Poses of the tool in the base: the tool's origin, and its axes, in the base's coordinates. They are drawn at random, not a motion.
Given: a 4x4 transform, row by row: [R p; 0 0 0 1], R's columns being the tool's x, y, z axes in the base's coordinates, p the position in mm. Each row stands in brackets.
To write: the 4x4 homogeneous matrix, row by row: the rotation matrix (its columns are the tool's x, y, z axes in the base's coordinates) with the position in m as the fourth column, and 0 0 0 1 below. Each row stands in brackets. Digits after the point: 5 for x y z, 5 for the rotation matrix.
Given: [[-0.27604, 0.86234, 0.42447, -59.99], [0.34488, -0.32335, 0.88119, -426.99], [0.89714, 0.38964, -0.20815, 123.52], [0, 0, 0, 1]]
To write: [[-0.27604, 0.86234, 0.42447, -0.05999], [0.34488, -0.32335, 0.88119, -0.42699], [0.89714, 0.38964, -0.20815, 0.12352], [0, 0, 0, 1]]
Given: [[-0.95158, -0.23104, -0.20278, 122.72], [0.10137, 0.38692, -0.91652, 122.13], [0.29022, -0.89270, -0.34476, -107.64], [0, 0, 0, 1]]
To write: [[-0.95158, -0.23104, -0.20278, 0.12272], [0.10137, 0.38692, -0.91652, 0.12213], [0.29022, -0.89270, -0.34476, -0.10764], [0, 0, 0, 1]]
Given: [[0.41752, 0.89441, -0.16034, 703.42], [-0.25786, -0.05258, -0.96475, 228.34], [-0.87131, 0.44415, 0.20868, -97.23], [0, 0, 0, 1]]
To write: [[0.41752, 0.89441, -0.16034, 0.70342], [-0.25786, -0.05258, -0.96475, 0.22834], [-0.87131, 0.44415, 0.20868, -0.09723], [0, 0, 0, 1]]
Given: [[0.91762, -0.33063, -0.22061, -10.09], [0.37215, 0.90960, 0.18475, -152.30], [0.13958, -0.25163, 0.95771, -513.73], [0, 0, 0, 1]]
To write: [[0.91762, -0.33063, -0.22061, -0.01009], [0.37215, 0.90960, 0.18475, -0.15230], [0.13958, -0.25163, 0.95771, -0.51373], [0, 0, 0, 1]]
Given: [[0.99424, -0.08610, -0.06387, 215.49], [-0.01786, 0.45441, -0.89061, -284.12], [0.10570, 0.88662, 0.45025, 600.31], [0, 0, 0, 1]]
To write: [[0.99424, -0.08610, -0.06387, 0.21549], [-0.01786, 0.45441, -0.89061, -0.28412], [0.10570, 0.88662, 0.45025, 0.60031], [0, 0, 0, 1]]
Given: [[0.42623, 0.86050, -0.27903, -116.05], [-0.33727, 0.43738, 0.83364, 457.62], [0.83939, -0.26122, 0.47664, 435.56], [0, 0, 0, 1]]
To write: [[0.42623, 0.86050, -0.27903, -0.11605], [-0.33727, 0.43738, 0.83364, 0.45762], [0.83939, -0.26122, 0.47664, 0.43556], [0, 0, 0, 1]]
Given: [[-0.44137, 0.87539, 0.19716, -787.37], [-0.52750, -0.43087, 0.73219, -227.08], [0.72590, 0.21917, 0.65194, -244.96], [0, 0, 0, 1]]
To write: [[-0.44137, 0.87539, 0.19716, -0.78737], [-0.52750, -0.43087, 0.73219, -0.22708], [0.72590, 0.21917, 0.65194, -0.24496], [0, 0, 0, 1]]
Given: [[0.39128, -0.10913, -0.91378, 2.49], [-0.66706, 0.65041, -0.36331, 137.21], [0.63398, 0.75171, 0.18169, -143.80], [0, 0, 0, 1]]
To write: [[0.39128, -0.10913, -0.91378, 0.00249], [-0.66706, 0.65041, -0.36331, 0.13721], [0.63398, 0.75171, 0.18169, -0.14380], [0, 0, 0, 1]]
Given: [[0.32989, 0.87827, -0.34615, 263.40], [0.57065, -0.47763, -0.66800, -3.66], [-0.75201, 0.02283, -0.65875, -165.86], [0, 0, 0, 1]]
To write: [[0.32989, 0.87827, -0.34615, 0.26340], [0.57065, -0.47763, -0.66800, -0.00366], [-0.75201, 0.02283, -0.65875, -0.16586], [0, 0, 0, 1]]
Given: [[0.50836, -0.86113, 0.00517, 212.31], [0.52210, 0.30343, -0.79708, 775.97], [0.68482, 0.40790, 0.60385, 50.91], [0, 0, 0, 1]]
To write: [[0.50836, -0.86113, 0.00517, 0.21231], [0.52210, 0.30343, -0.79708, 0.77597], [0.68482, 0.40790, 0.60385, 0.05091], [0, 0, 0, 1]]
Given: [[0.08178, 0.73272, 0.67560, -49.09], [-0.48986, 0.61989, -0.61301, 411.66], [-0.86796, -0.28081, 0.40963, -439.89], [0, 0, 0, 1]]
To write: [[0.08178, 0.73272, 0.67560, -0.04909], [-0.48986, 0.61989, -0.61301, 0.41166], [-0.86796, -0.28081, 0.40963, -0.43989], [0, 0, 0, 1]]
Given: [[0.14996, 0.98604, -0.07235, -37.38], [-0.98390, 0.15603, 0.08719, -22.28], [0.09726, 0.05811, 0.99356, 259.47], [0, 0, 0, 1]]
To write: [[0.14996, 0.98604, -0.07235, -0.03738], [-0.98390, 0.15603, 0.08719, -0.02228], [0.09726, 0.05811, 0.99356, 0.25947], [0, 0, 0, 1]]
